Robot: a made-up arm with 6 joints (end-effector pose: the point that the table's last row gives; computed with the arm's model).
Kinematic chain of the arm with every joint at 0, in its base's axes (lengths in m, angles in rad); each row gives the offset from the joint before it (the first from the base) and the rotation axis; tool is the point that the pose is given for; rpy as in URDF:
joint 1: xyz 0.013 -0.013 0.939 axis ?
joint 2: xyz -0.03 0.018 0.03 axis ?
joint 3: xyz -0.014 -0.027 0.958 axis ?
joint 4: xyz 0.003 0.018 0 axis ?
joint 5: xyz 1.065 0 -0.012 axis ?
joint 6: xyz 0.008 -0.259 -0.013 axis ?
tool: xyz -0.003 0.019 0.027 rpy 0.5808 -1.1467 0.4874
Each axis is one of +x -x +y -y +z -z.
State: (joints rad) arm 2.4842 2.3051 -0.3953 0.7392 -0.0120 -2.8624
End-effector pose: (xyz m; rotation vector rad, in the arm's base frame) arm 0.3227 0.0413 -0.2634 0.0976 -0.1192 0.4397
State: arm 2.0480 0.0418 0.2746 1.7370 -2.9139 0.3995
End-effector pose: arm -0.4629 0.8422 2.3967 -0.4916 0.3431 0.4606
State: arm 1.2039 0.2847 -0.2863 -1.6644 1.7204 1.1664
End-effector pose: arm 0.3463 0.9498 1.1154 0.3593 -1.0108 0.3413
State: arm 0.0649 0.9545 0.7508 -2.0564 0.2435 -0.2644
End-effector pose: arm 1.7468 0.2186 1.1004 2.2487 -1.7114 -1.1855
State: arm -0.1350 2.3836 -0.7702 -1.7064 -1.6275 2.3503
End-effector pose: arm -0.3562 0.0952 0.5442 2.6016 0.3715 -0.7606
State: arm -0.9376 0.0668 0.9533 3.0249 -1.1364 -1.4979
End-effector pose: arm 0.6404 -0.3775 2.7898 -2.1828 -0.9415 -0.3688
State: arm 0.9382 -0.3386 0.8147 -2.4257 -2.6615 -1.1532
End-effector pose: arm -0.0475 0.3029 2.7817 0.6319 2.1949 1.5183
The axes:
joint 1: +z
joint 2: +y
joint 3: -y
joint 4: -x
joint 5: -y
joint 6: -x

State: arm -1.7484 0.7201 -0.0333 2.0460 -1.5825 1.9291
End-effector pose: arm -0.1480 -1.5001 1.1568 1.4729 2.6919 0.0583
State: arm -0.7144 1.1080 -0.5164 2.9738 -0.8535 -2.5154
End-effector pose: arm 0.8404 -0.3468 0.3531 0.5162 -0.2124 -0.0468
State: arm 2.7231 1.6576 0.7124 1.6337 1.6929 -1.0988
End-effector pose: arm -1.6055 0.6880 0.2084 -0.2878 -1.7201 -0.8298
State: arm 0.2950 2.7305 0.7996 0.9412 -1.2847 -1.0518
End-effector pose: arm 0.2351 -0.1143 -0.9948 -0.3357 1.1660 -0.4038
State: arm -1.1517 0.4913 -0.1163 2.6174 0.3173 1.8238
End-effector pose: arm 0.7539 -1.2059 1.3319 1.2256 -2.0885 -1.8337
